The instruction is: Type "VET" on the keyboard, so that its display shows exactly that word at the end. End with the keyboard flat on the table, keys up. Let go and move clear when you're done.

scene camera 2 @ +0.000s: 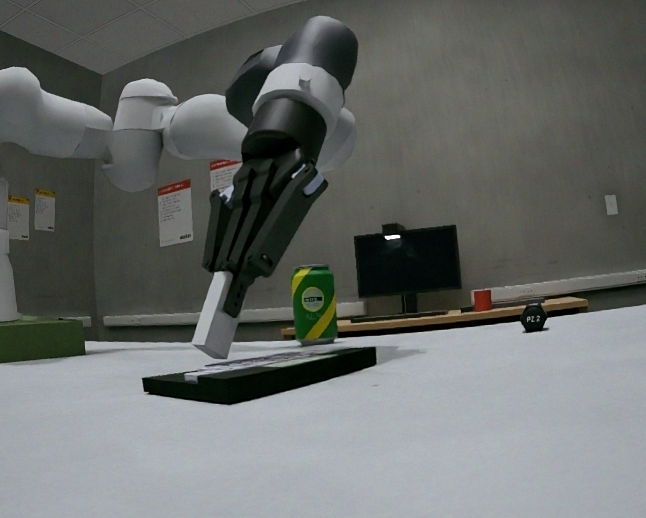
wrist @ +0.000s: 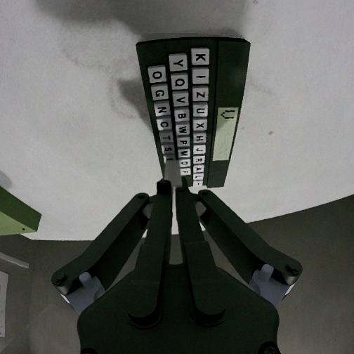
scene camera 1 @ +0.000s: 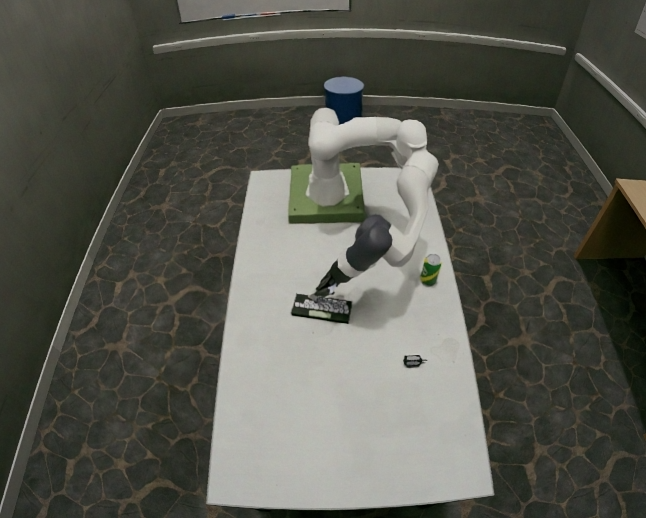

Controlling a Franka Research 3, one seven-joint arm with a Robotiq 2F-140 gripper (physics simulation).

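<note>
The black keyboard point(scene camera 1: 301, 313) point(scene camera 2: 301, 373) point(wrist: 233, 65) lies flat on the table, its white lettered keys up. Its pale display point(scene camera 1: 319, 314) point(wrist: 224, 140) shows one dark character near one end in the wrist view; it looks like a V or a U. My gripper point(scene camera 1: 315, 296) point(scene camera 2: 212, 349) point(wrist: 172, 170) is shut and empty. Its pale fingertips are tilted, low over the edge row of keys, at the end near S and E. The E key point(wrist: 169, 159) shows partly beside the tips. Whether the tips touch a key is not clear.
A green and yellow can point(scene camera 1: 430, 270) point(scene camera 2: 314, 307) stands near the table's right edge in scene camera 1. A small dark weight point(scene camera 1: 412, 360) point(scene camera 2: 533, 318) lies nearer the front. The green arm base point(scene camera 1: 325, 216) point(scene camera 2: 40, 341) point(wrist: 17, 216) is at the back.
</note>
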